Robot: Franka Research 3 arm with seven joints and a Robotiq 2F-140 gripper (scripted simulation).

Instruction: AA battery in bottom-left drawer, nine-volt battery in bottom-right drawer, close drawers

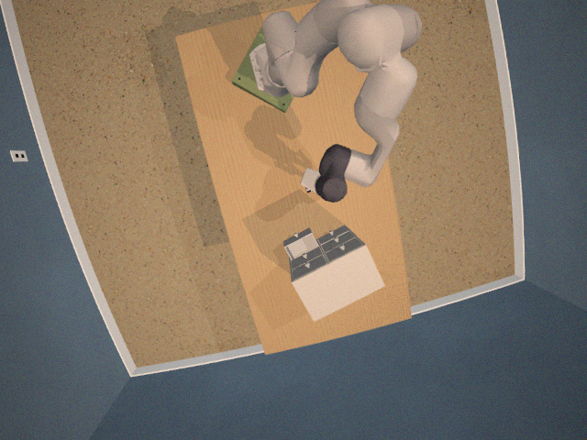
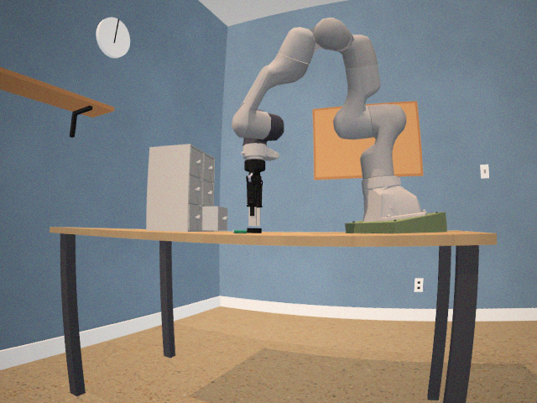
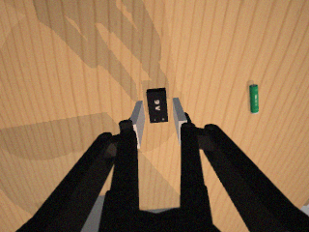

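The black nine-volt battery is 50 mm below my hand and 10 mm ahead of it. Also, from my hand: red AA battery (340 mm ahead, 70 mm to the right, 40 mm below); green AA battery (140 mm to the left, 50 mm below, 10 mm ahead).
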